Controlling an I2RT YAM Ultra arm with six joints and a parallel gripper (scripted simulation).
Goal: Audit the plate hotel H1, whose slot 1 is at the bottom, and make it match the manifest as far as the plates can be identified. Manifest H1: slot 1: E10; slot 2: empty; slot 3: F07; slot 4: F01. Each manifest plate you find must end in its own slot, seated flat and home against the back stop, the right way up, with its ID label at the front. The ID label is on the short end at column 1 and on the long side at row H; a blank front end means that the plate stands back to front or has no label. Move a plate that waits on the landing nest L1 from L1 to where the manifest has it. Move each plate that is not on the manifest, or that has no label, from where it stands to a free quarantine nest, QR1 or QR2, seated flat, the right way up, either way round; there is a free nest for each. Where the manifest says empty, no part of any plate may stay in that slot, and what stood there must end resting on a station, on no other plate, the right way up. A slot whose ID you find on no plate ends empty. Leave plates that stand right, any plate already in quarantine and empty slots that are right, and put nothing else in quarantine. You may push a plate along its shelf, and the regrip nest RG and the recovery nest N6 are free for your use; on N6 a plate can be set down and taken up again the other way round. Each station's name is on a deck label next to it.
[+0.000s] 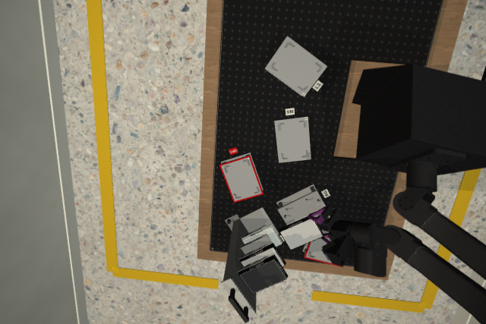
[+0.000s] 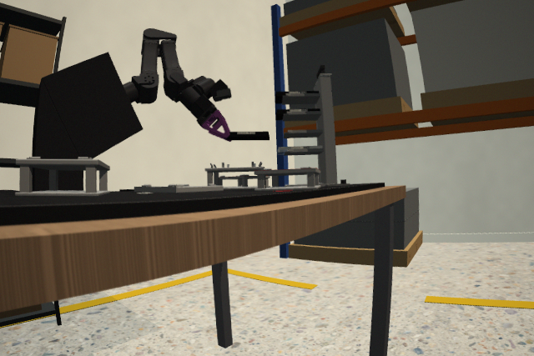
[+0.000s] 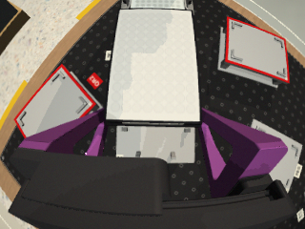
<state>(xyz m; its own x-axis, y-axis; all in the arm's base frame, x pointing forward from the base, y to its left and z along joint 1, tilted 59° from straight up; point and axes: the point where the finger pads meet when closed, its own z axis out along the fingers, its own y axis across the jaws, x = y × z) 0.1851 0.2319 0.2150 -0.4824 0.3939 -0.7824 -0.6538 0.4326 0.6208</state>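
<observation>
The regrip nest RG lies 20 mm ahead of my hand, 10 mm to the left of it and 100 mm below it. Also, from my hand: quarantine nest QR2 (120 mm behind, 170 mm to the left, 120 mm below); H1 deck label (60 mm ahead, 170 mm to the left, 150 mm below); white well plate (160 mm ahead, 130 mm to the left, 50 mm below).
</observation>
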